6 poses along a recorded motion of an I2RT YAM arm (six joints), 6.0 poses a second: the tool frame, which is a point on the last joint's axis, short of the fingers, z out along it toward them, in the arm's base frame.
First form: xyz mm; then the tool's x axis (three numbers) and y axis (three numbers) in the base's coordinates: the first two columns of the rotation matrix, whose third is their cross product.
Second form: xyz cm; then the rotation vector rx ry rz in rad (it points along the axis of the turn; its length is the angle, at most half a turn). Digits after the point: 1 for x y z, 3 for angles.
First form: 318 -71 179 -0.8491 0.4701 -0.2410 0.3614 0.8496 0.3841
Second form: 31.8 -7.1 17.9 0.625 2.699 0.468
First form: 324 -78 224 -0.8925 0.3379 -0.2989 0.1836 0.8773 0.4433
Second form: 32.4 -7.8 22.4 0.386 2.676 0.581
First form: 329 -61 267 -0.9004 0.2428 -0.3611 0.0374 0.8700 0.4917
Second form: 32.9 -6.1 26.7 0.206 2.623 0.678
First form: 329 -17 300 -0.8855 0.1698 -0.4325 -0.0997 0.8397 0.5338
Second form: 32.9 -1.7 30.0 0.052 2.544 0.774
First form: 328 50 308 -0.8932 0.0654 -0.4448 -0.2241 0.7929 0.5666
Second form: 32.8 5.0 30.8 -0.119 2.533 0.879
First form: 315 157 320 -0.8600 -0.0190 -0.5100 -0.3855 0.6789 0.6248
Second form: 31.5 15.7 32.0 -0.313 2.423 1.052
